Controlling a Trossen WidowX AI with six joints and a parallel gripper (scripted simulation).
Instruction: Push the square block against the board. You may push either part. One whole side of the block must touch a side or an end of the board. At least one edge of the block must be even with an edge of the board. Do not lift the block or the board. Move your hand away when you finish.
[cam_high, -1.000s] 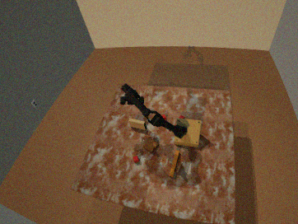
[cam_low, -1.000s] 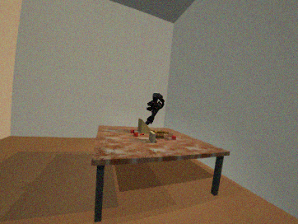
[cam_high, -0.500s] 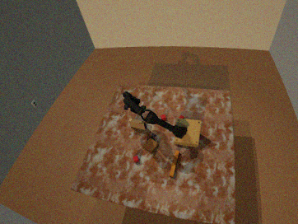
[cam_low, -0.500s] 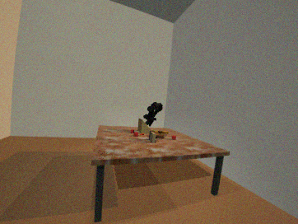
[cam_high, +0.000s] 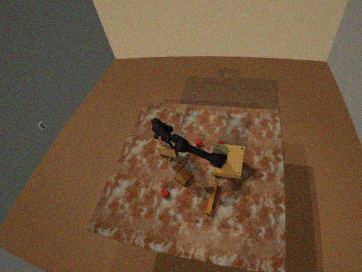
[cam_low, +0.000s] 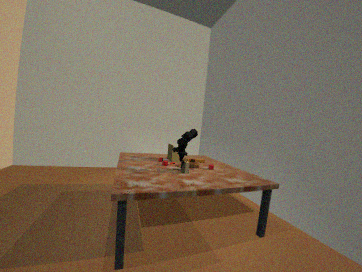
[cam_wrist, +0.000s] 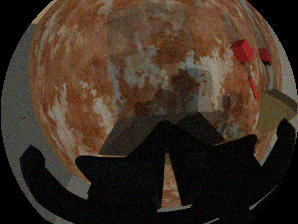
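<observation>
The block lies 1 cm ahead of my gripper tip, 4 cm to the left of it and 4 cm below it. Round my gripper tip: board 37 cm behind, 38 cm to the left, 7 cm below.
</observation>
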